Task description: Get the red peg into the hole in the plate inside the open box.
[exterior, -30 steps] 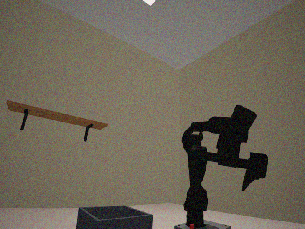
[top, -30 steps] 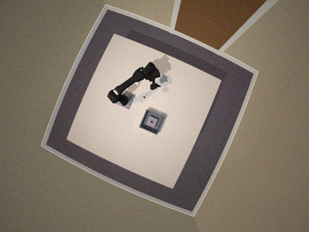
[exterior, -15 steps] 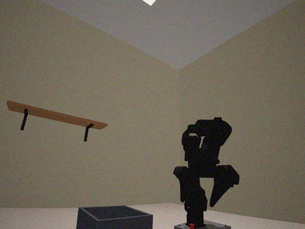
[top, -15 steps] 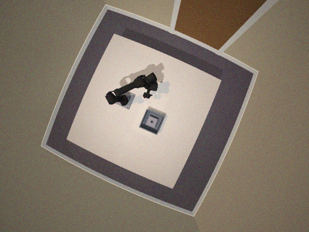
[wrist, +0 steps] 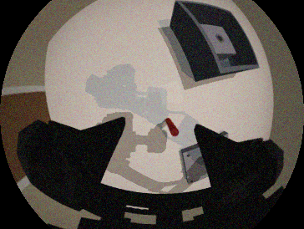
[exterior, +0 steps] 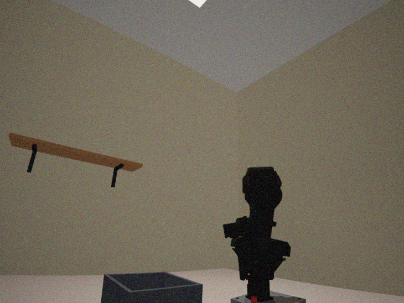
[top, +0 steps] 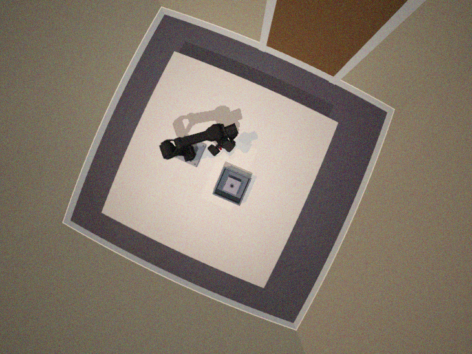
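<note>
My gripper tip is now 3 cm past the red peg, 2 cm to the left of it and 7 cm above it. Also, from my gripper tip: dark grey box: 18 cm ahead, 18 cm to the right, 9 cm below; plate: 18 cm ahead, 18 cm to the right, 7 cm below.
</note>
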